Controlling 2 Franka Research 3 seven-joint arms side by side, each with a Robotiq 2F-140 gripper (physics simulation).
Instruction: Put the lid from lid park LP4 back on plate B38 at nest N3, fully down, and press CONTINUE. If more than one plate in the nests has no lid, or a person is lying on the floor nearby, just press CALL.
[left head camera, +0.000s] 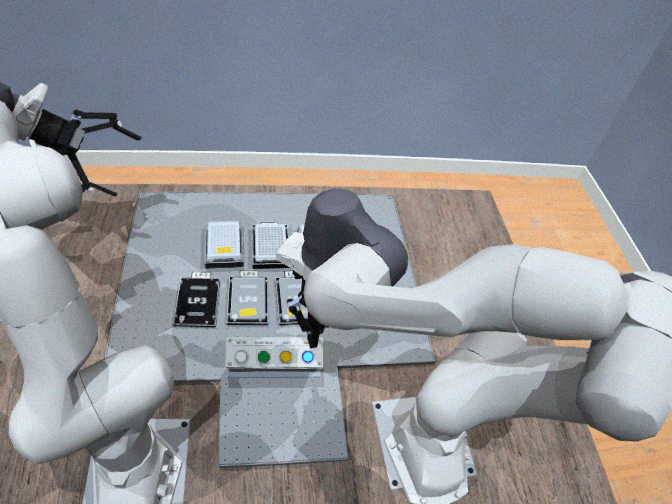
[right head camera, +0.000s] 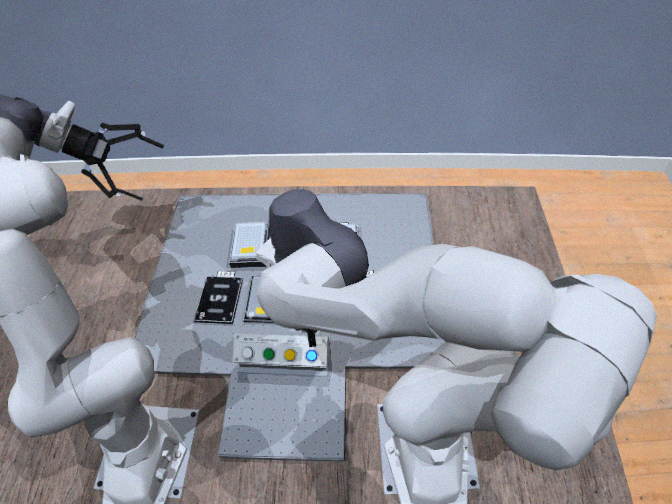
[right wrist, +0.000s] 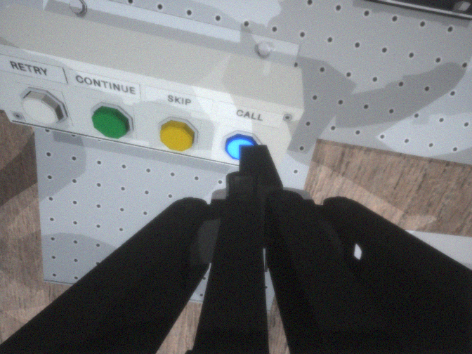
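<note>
The button panel has a white RETRY, a green CONTINUE, a yellow SKIP and a lit blue CALL button. My right gripper is shut and empty, its tips at the CALL button; contact cannot be told. My left gripper is open and empty, high at the upper left. A lid with a yellow label lies in park LP4. Two plates show in the back row; the right arm hides the other nests.
Black park LP3 lies left of LP4. Another park with a yellow-labelled lid is partly hidden behind the right gripper. The right arm stretches over the right part of the grey pegboard.
</note>
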